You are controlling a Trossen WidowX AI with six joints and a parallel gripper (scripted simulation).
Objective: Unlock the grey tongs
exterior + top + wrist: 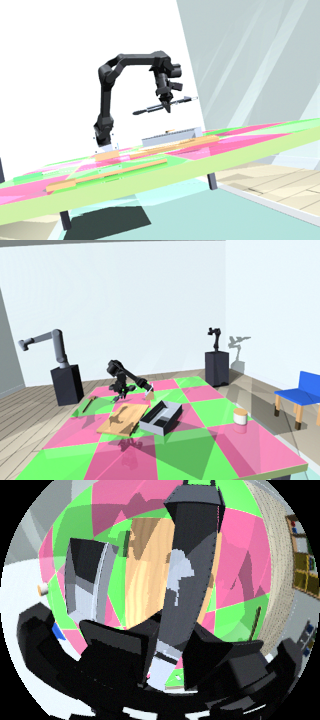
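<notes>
Now: gripper tip 14 cm above the wooden board. From my gripper tip the other things lie so: tan lid: 27 cm ahead, 74 cm to the left, 12 cm below; then roasting tin: 9 cm ahead, 26 cm to the left, 12 cm below.
</notes>
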